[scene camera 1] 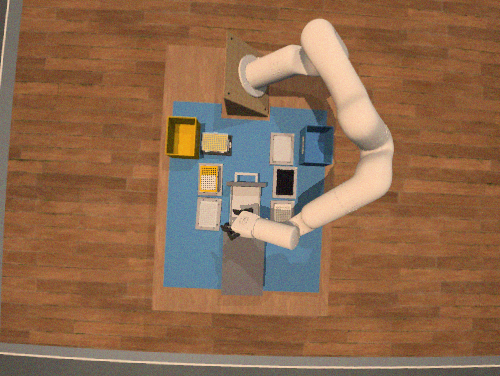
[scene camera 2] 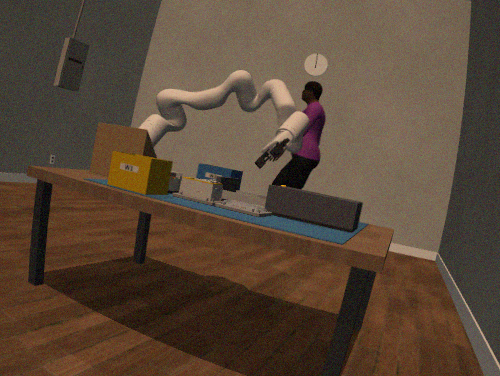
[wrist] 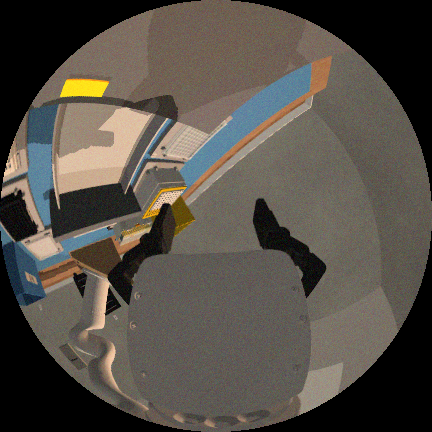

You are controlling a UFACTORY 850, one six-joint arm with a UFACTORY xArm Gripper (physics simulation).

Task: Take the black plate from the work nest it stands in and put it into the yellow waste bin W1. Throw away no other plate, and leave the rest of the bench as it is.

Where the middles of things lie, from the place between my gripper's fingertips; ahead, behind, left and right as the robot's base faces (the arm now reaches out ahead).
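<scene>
The rack point(scene camera 2: 199, 188) is 17 cm behind my gripper, 11 cm to the right of it and 14 cm below it. As for the grey device point(scene camera 2: 324, 210), my gripper is 7 cm short of it, 8 cm to the right of it and 13 cm above it. Going by their middles, the grey device is the nearest to my gripper of the things named here.
</scene>
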